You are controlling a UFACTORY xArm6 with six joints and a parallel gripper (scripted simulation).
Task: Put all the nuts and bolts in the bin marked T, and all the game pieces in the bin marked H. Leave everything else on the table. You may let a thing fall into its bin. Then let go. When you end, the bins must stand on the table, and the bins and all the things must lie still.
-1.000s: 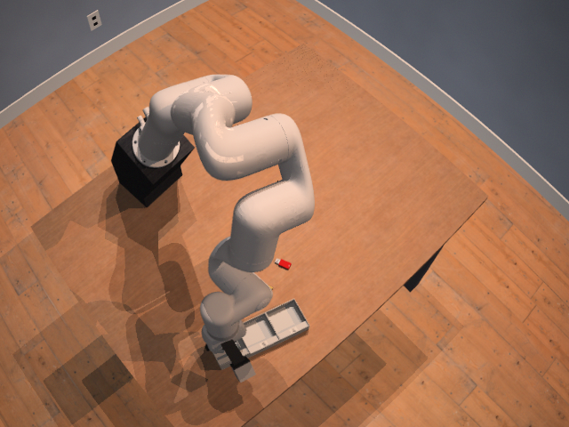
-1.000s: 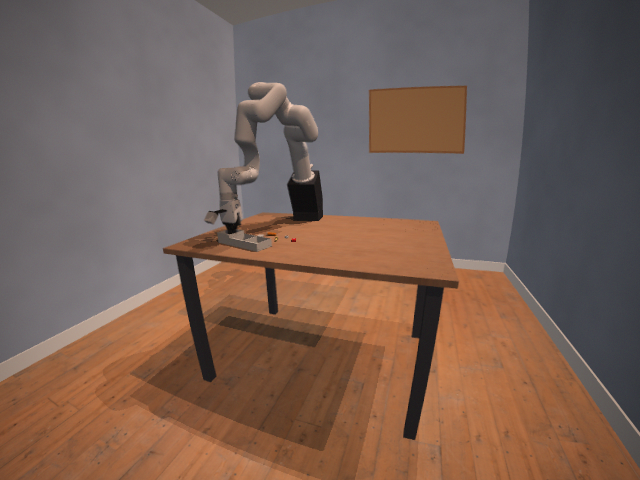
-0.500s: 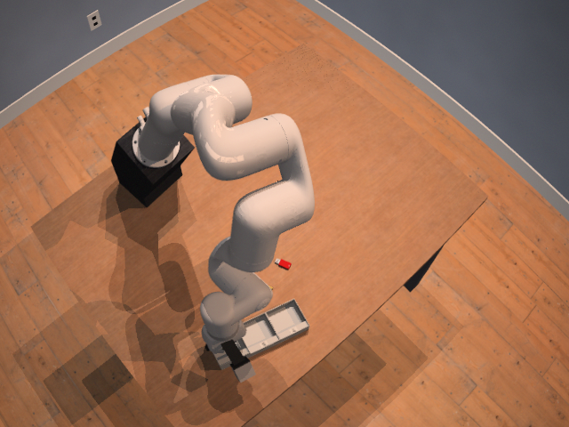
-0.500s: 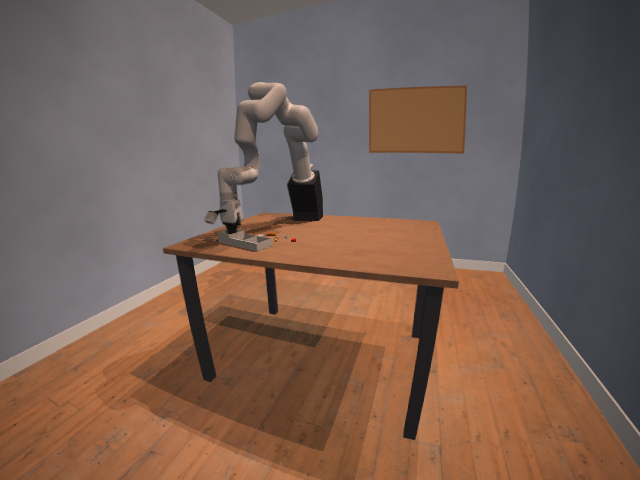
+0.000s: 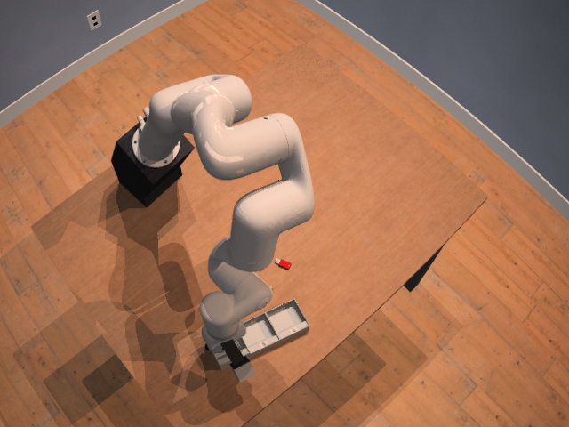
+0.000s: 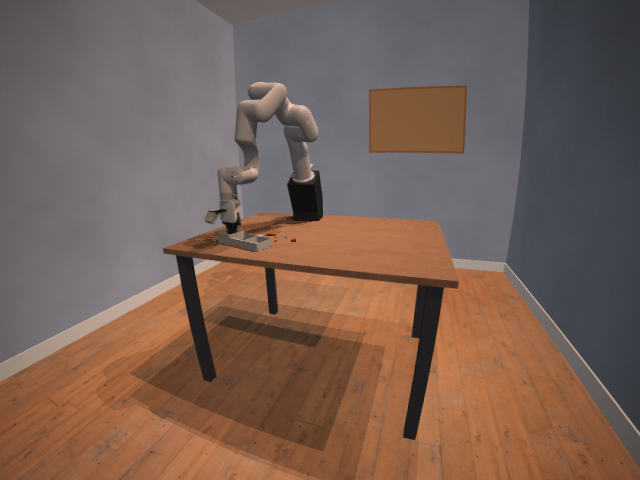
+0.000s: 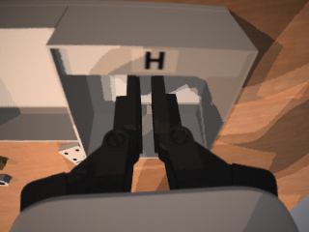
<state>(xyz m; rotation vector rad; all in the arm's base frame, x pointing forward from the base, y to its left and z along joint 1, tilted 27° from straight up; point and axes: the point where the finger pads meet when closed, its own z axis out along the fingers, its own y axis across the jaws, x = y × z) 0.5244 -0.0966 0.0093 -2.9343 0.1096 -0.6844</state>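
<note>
My gripper is now 80 mm to the right of the grey bin tray, 20 mm short of it and 10 mm above it. The rest, counted from my hand: orange cylinder: 150 mm behind, 110 mm to the left, 30 mm below; white domino: 100 mm behind, 70 mm to the left, 30 mm below; brass bolt: 170 mm to the left, 90 mm behind, 30 mm below.
</note>
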